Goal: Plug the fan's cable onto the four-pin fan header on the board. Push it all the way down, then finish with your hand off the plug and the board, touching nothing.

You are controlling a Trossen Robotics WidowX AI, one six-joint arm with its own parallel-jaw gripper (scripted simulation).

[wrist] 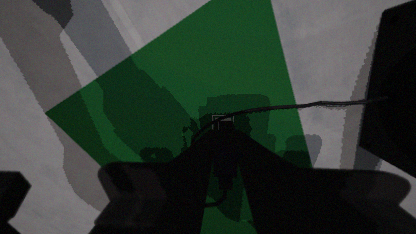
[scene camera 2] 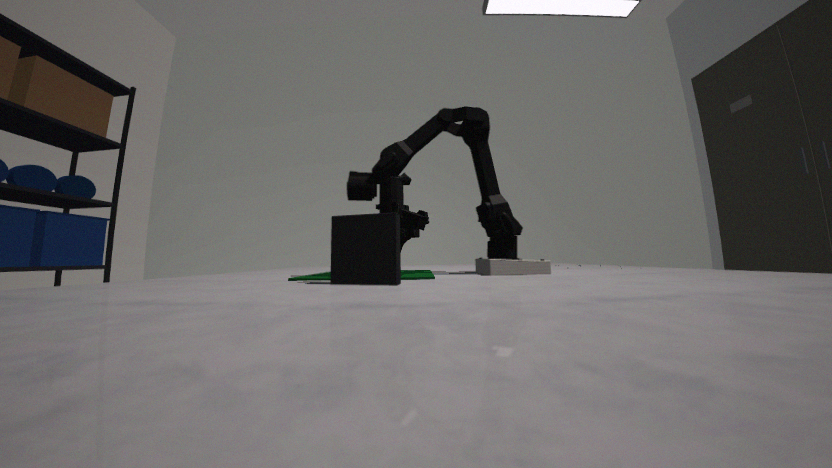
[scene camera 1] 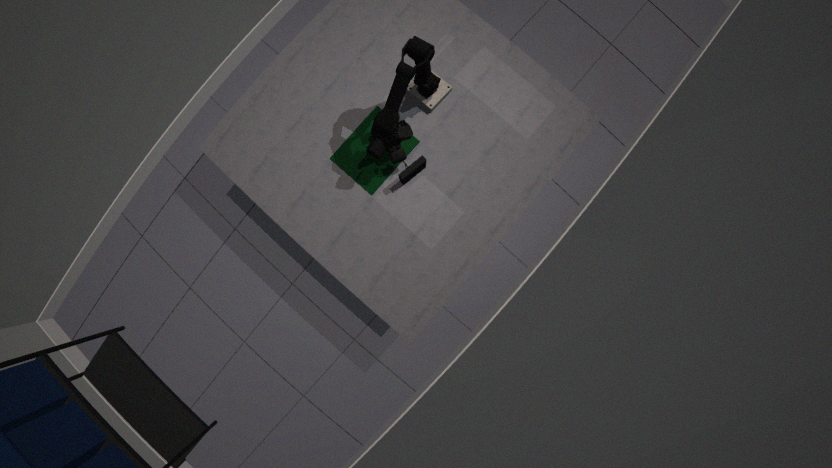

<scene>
The pictures show: my gripper, a black fan and a green board.
My gripper is seen too in the wrist view.
</scene>
